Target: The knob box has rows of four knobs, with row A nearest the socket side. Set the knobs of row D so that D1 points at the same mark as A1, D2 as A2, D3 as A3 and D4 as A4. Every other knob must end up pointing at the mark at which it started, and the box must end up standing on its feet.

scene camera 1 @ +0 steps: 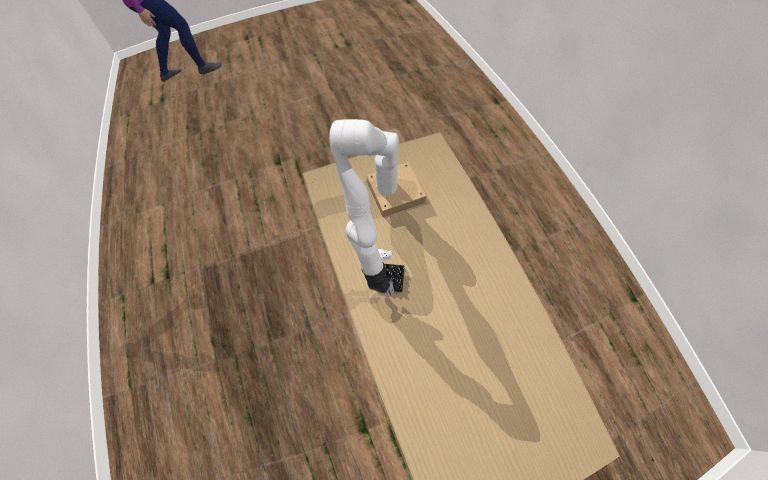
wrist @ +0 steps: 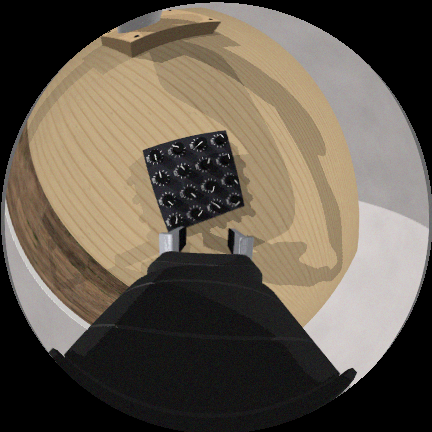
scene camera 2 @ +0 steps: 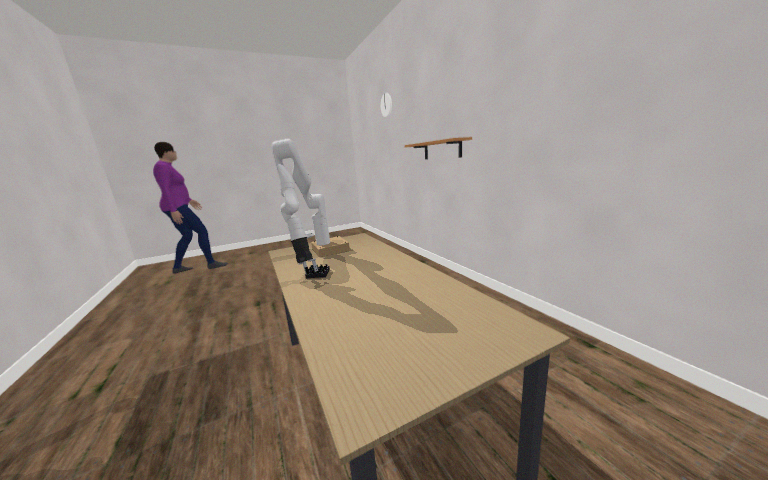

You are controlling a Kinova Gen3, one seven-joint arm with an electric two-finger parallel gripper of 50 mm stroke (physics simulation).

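Observation:
The black knob box lies flat on the table, knobs up. In the wrist view its four rows of white-lined knobs show; row letters and sockets are not readable. In the far row, the left knob's line runs nearly along the view's vertical, and the third knob's line slants up right. In the near row, the third knob's line slants up left; the exact marks are too small to tell. My gripper is open and empty, above and just beyond the box's near edge in the wrist view.
The arm's wooden base block stands at one end of the table. The table's long edge runs close on the left of the box. A person stands on the floor beyond.

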